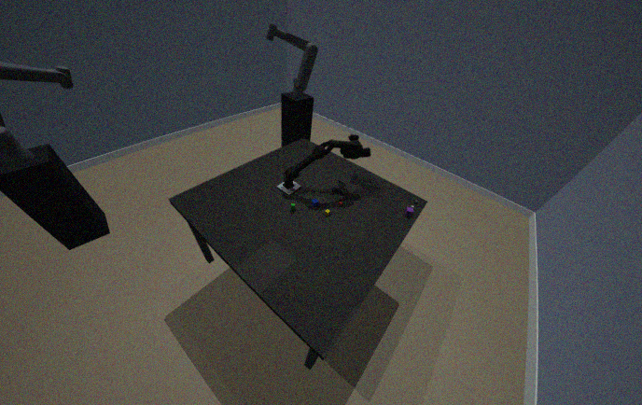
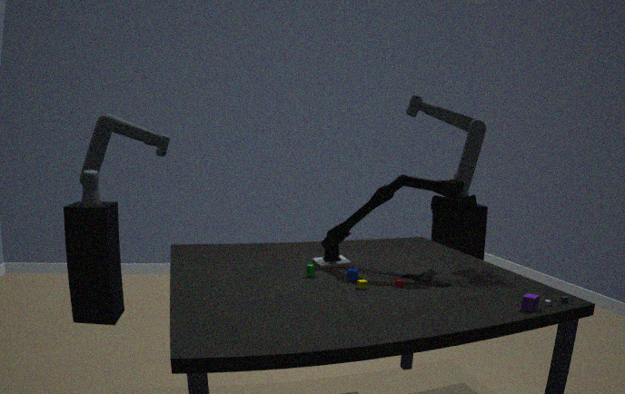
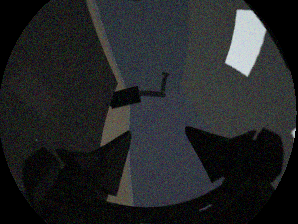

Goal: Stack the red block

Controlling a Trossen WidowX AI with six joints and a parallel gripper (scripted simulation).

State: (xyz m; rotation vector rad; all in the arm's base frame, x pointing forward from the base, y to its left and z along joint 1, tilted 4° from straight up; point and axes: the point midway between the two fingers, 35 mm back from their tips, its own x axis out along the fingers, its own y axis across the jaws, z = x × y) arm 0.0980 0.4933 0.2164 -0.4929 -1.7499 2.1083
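My gripper tip is 29 cm short of the red block, 32 cm to the left of it and 25 cm above it. The rest, counted from my gripper tip: purple block 65 cm ahead, 24 cm below; yellow block 29 cm ahead, 46 cm to the right, 25 cm below; blue block 18 cm ahead, 46 cm to the right, 24 cm below.
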